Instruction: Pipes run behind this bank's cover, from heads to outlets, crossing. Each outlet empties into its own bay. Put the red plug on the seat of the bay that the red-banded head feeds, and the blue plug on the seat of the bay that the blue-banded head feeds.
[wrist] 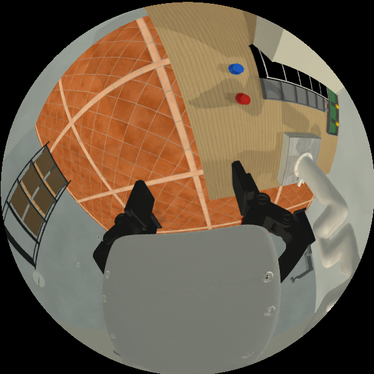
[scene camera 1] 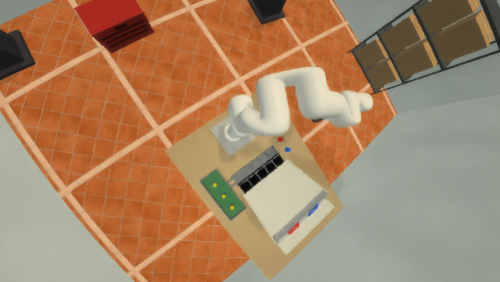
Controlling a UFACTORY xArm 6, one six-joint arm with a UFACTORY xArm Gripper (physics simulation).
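The red plug [scene camera 1: 280, 139] [wrist: 243, 99] and the blue plug [scene camera 1: 287, 149] [wrist: 236, 69] stand apart on the wooden table, off one end of the row of bays. The bank has a cream cover [scene camera 1: 285, 197] [wrist: 312, 52], with black compartments [scene camera 1: 261, 173] [wrist: 294, 76] and a grey sectioned strip [scene camera 1: 254, 167] [wrist: 295, 94] along one side. On its opposite side are a red-banded head [scene camera 1: 294, 228] and a blue-banded head [scene camera 1: 313, 209]. The cover hides the pipes. My gripper [wrist: 188, 181] is open and empty, out beyond the table's edge, away from both plugs; the arm largely hides it in the scene view.
A green board [scene camera 1: 212, 176] [wrist: 332, 115] with yellow knobs lies beside the bank. The arm's grey base plate [scene camera 1: 231, 146] [wrist: 294, 167] is near the plugs. A shelf rack [scene camera 1: 419, 27] and a red cabinet [scene camera 1: 107, 15] stand off the table.
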